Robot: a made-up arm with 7 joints.
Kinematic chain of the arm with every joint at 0, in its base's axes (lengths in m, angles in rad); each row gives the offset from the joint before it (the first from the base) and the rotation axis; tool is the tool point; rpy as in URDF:
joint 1: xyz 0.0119 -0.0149 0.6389 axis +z
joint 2: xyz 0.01 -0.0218 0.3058 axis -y
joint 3: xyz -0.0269 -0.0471 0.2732 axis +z
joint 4: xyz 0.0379 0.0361 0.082 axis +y
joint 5: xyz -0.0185 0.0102 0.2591 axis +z
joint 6: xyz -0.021 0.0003 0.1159 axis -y
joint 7: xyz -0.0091 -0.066 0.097 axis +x
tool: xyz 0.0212 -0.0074 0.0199 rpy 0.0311 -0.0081 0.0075
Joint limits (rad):
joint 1: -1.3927..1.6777
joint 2: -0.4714..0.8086
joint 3: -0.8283..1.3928
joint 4: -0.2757..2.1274
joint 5: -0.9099..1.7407
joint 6: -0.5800..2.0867
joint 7: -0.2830..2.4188
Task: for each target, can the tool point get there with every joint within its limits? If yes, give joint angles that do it. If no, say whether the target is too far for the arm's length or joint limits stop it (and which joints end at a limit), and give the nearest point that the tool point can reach.
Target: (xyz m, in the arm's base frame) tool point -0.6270 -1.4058 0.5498
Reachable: no: too far | nearest point -0.2380 -0.6036 1.0230 | short by 1.009 m
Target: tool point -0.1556 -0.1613 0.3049
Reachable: no: joint limits stop it (at a limit: joint 1, joint 2, joint 4, joint 5) | nearest point -0.1079 -0.3959 0.8145 | short by 0.563 m
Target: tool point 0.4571 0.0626 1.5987
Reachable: yes | joints 0.3628 -0.2701 0.0570 0.4761 1.0213 0.4285 2.1037
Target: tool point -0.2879 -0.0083 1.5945
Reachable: yes | joints 1.3314 0.3565 1.2156 1.0146 0.2365 0.4480 1.7534
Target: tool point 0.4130 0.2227 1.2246
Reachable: yes | joints 0.8941 0.1130 -0.1025 1.8562 0.4754 0.2421 1.3924
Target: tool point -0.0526 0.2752 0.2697
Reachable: no: joint limits stop it (at a limit: joint 1, joint 2, joint 4, joint 5) | nearest point -0.0307 0.3556 0.8067 | short by 0.543 m
